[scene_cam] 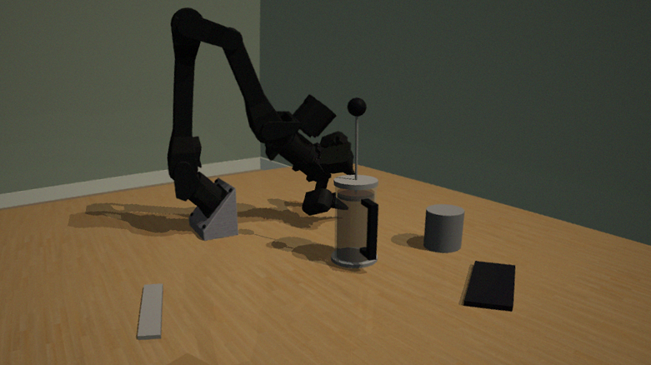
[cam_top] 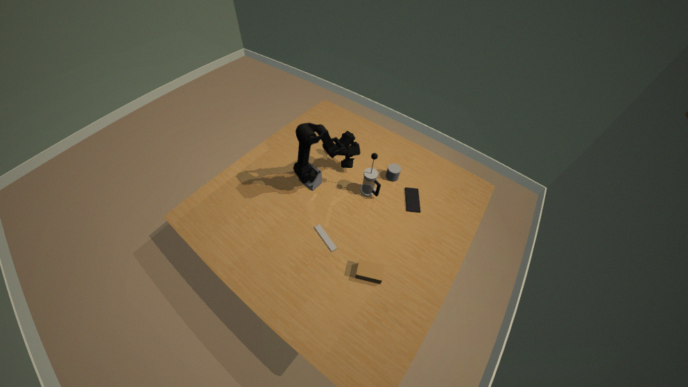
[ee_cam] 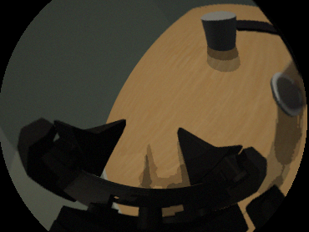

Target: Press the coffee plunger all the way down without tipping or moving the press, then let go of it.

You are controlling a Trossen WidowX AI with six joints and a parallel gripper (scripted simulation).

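The glass coffee press lies 23 cm ahead of my gripper tip, 13 cm to the right of it and 8 cm above it. From my gripper tip the other things lie so: grey bar 25 cm ahead, 48 cm to the right, 5 cm below; grey cylinder 25 cm ahead, 4 cm to the left, 2 cm below; brown box 51 cm ahead, 47 cm to the right, 3 cm below.
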